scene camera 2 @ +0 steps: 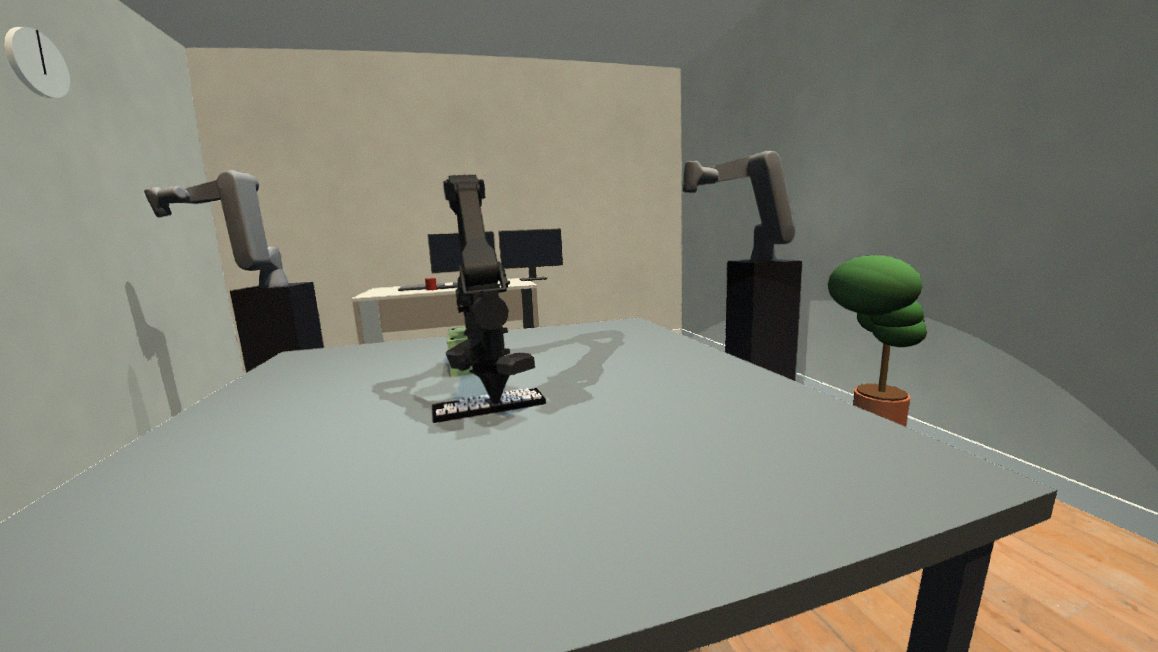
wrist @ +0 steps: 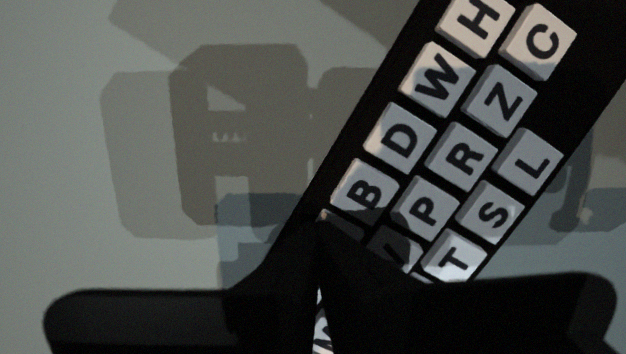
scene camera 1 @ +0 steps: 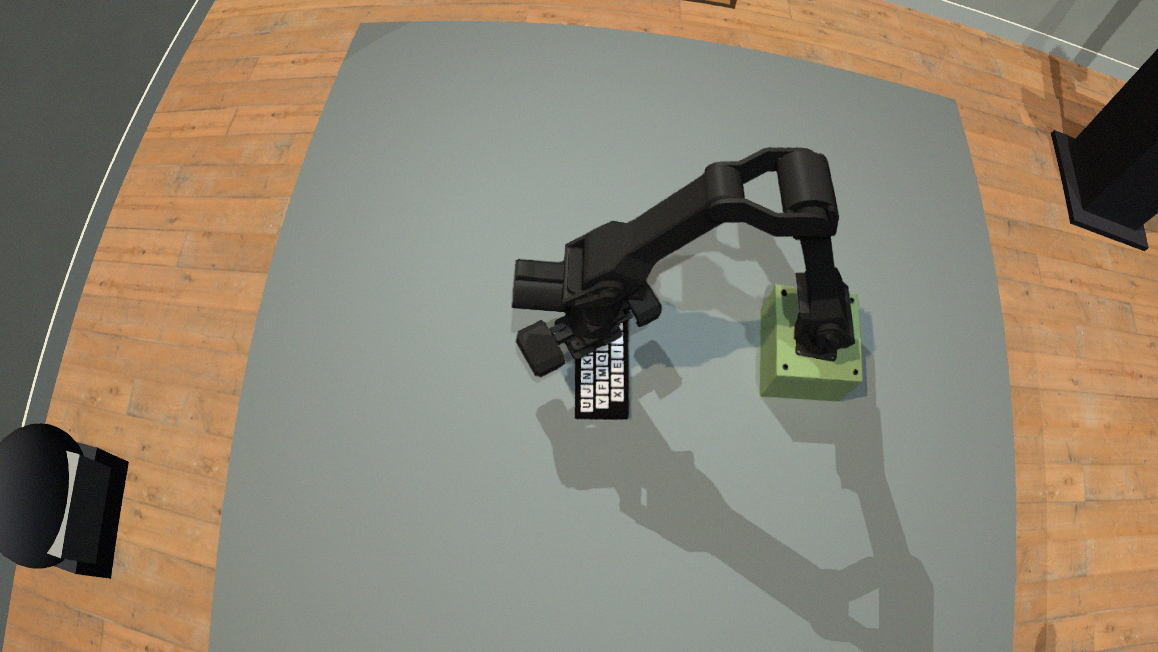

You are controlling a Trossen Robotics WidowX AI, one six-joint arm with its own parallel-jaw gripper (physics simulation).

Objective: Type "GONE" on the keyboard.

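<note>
The black keyboard lies flat on the table, with white letter keys in three rows. My gripper is shut and empty, pointing down. In the wrist view its tips are over a shaded key in the outer row, beside the B key; they cover its letter, and I cannot tell whether it is pressed. The N key and E key show in scene camera 1. I cannot read a G or an O key; the arm hides the keyboard's upper part there.
The arm's base stands on a green block on the grey table. Beyond the table are two grey arms on black pedestals, a desk with monitors and a potted plant.
</note>
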